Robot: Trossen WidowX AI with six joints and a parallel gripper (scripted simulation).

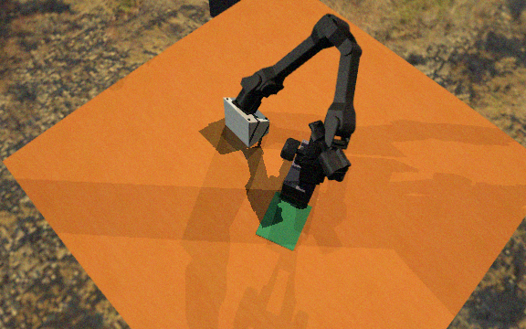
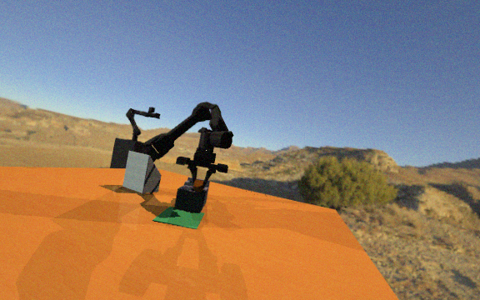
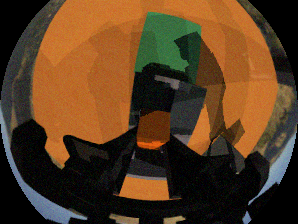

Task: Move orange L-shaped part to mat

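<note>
The green mat lies 20 mm ahead of my gripper tip, 140 mm to the right of it and 80 mm below it. Also, from my gripper tip: orange L-shaped part: 20 mm behind, 30 mm to the left, 30 mm below.
</note>
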